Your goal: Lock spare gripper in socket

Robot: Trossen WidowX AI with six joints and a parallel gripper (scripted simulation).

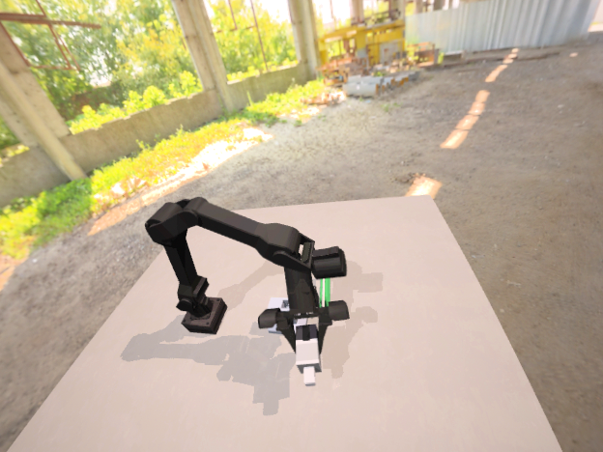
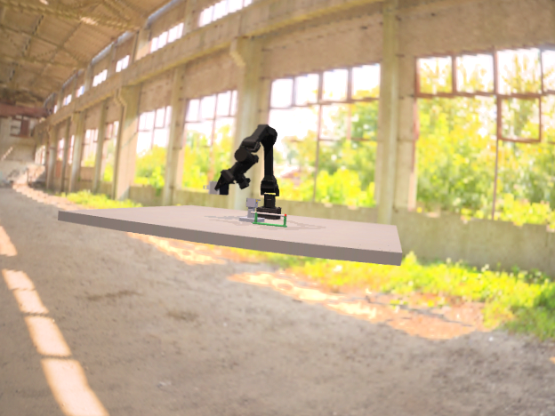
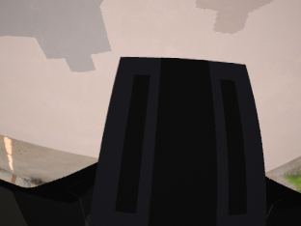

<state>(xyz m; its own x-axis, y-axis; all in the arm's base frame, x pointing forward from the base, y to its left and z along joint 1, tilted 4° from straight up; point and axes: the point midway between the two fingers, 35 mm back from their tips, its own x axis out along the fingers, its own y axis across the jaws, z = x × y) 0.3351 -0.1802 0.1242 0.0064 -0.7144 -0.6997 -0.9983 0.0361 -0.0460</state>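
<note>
The grey mount lies 16 cm to the left of my gripper tip, 8 cm below it and 6 cm behind it. The rest, counted from my gripper tip: green cradle: 25 cm to the left, 10 cm below, 5 cm ahead; spare gripper: 1 cm above.
</note>
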